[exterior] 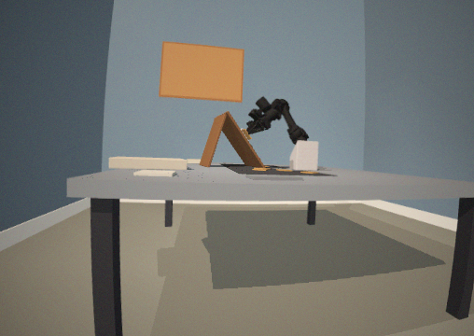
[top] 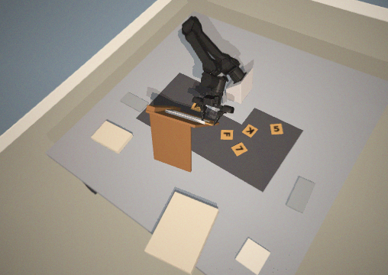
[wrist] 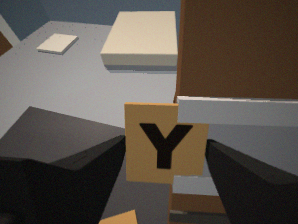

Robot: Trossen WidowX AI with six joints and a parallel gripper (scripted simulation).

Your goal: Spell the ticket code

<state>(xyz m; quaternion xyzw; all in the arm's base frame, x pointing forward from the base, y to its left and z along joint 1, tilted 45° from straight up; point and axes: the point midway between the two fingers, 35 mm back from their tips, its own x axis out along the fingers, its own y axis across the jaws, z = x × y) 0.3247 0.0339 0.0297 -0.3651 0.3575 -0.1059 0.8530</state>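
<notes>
The white ticket is 90 mm below my gripper tip, 80 mm to the right of it and 60 mm behind it. The rest, counted from my gripper tip: f tile (170 mm below, 80 mm behind, 50 mm to the left); y tile (right at my gripper tip); dark mat (170 mm below, 140 mm behind, 30 mm to the right).
</notes>
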